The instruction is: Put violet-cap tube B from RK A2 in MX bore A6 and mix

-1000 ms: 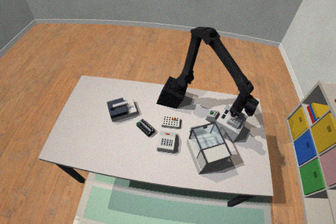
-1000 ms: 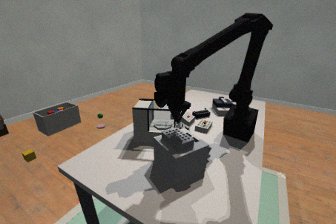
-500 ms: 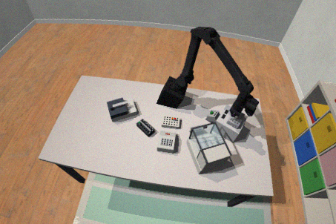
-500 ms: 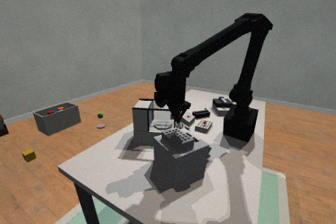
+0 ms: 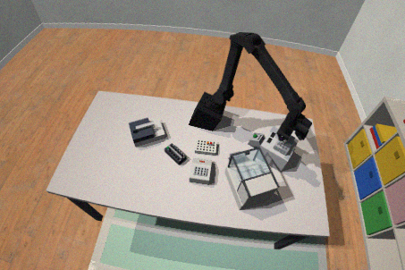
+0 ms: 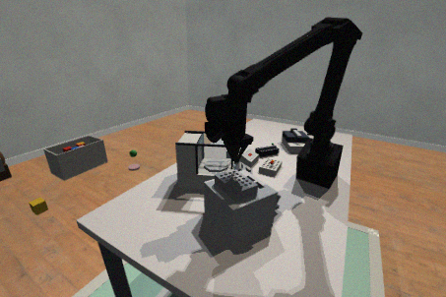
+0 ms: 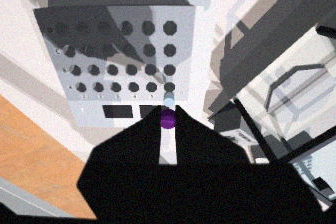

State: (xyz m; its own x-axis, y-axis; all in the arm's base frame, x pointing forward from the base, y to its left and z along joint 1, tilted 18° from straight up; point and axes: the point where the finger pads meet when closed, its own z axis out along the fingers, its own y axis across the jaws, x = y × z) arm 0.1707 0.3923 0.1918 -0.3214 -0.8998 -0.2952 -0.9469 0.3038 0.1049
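The tube B lies 20 mm below my hand. The rest, counted from my hand: mixer block 60 mm below, 40 mm to the left, 30 mm behind; green start key 150 mm below, 130 mm to the right, 90 mm behind; print key 210 mm to the right, 150 mm below, 70 mm ahead.
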